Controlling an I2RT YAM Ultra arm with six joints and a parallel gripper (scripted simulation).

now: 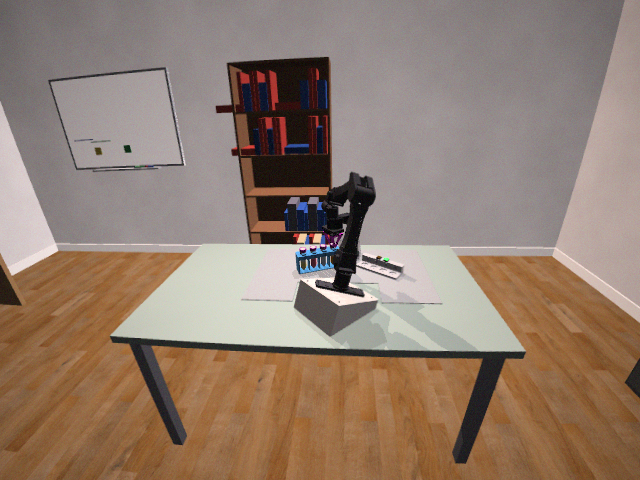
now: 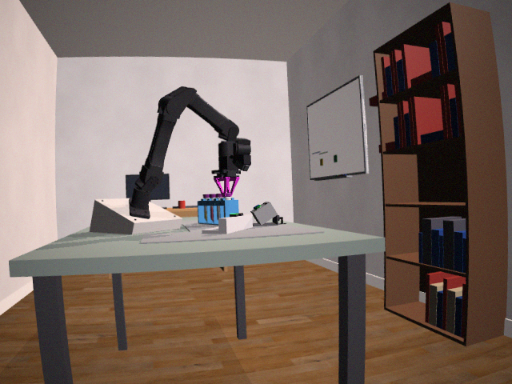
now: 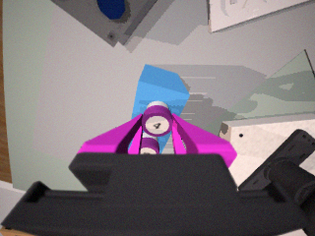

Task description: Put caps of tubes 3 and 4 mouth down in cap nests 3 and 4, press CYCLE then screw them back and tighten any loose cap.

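The purple cap is right at my hand. Round my hand: grey key desk: 10 cm ahead, 9 cm to the right, 6 cm below; blue cycle key: 9 cm ahead, 7 cm to the right, 5 cm below; green ready key: 11 cm to the right, 8 cm ahead, 5 cm below.
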